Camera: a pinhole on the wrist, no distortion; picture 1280 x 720 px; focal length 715.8 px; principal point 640.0 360.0 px. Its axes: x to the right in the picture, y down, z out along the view. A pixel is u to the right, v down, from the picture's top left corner.
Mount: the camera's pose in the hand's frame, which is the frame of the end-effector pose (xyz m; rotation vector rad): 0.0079 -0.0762 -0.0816 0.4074 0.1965 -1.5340
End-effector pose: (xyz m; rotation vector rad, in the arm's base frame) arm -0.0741 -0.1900 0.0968 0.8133 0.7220 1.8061
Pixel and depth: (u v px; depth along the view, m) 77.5 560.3 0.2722
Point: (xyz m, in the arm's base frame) 0.1095 -0.1296 0.2740
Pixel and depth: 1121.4 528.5 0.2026
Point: 0.1132 -0.0577 -0.0768
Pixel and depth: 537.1 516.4 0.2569
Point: 0.1315 -0.0965 0.0997
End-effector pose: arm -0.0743 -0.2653 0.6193 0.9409 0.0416 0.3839
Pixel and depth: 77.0 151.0 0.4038
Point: -0.1775 -0.5938 0.8832
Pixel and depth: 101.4 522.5 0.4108
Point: 0.0273 -0.5546 0.9186
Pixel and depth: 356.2 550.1 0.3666
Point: 0.0629 -0.5414 0.7533
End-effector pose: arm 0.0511 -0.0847 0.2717 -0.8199 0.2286 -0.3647
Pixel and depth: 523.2 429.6 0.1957
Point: 0.0619 -0.0849 0.4361
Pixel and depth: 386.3 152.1 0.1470
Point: 0.0044 -0.0693 0.3811
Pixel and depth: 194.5 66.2 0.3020
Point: -0.0152 0.1380 0.4568
